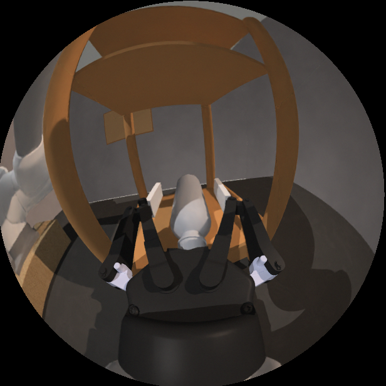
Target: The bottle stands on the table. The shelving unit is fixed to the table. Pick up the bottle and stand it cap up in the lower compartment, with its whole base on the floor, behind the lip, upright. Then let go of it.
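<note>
The grey-white bottle [190,212] is inside the lower compartment of the orange-brown shelving unit [287,140]. It appears to lie on its side over the compartment floor [162,222], with its narrow neck toward the gripper's palm and its wide body pointing to the back. Its cap is partly hidden by the gripper body, and its contact with the floor is hard to tell. My gripper [187,186] is open, with its pale pads on either side of the bottle and a visible gap at each side. The front lip is mostly hidden behind the gripper.
The unit's posts stand left and right of the gripper, and its upper shelf [170,75] spans above. Two tan panels [142,121] show behind the rear left post. A white robot-like form [25,170] is at the far left, above a tan wooden edge [37,270]. The dark table [320,220] extends right.
</note>
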